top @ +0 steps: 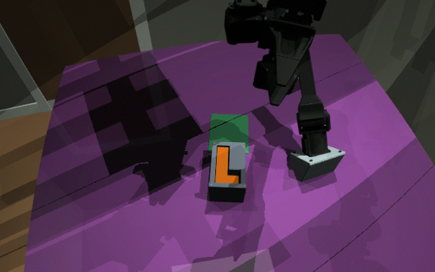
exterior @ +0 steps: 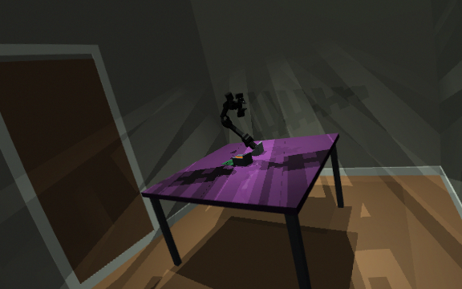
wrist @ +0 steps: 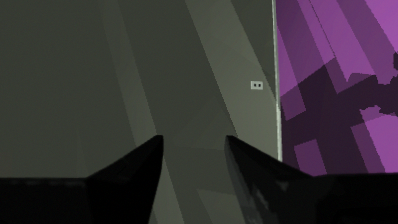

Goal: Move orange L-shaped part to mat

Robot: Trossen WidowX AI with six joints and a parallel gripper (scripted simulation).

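The orange L-shaped part lies 410 mm below my gripper tip, 140 mm to the right of it and 20 mm ahead of it. Round my gripper tip: green mat (480 mm below, 300 mm to the right, 20 mm behind).
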